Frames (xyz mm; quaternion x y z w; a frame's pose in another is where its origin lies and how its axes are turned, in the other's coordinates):
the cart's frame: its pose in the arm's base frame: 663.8 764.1 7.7 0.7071 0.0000 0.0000 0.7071
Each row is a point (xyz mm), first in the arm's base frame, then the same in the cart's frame.
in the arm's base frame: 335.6 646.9 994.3
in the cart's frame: -328.2 986.6 117.2
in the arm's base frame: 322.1 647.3 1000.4
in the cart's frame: -341.7 992.7 116.8
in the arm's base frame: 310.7 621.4 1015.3
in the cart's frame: -353.1 1007.6 142.7
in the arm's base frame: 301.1 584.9 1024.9
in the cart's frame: -362.7 1017.2 179.2
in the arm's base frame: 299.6 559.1 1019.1
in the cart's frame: -364.2 1011.4 205.0
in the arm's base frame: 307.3 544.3 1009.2
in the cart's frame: -356.5 1001.5 219.8
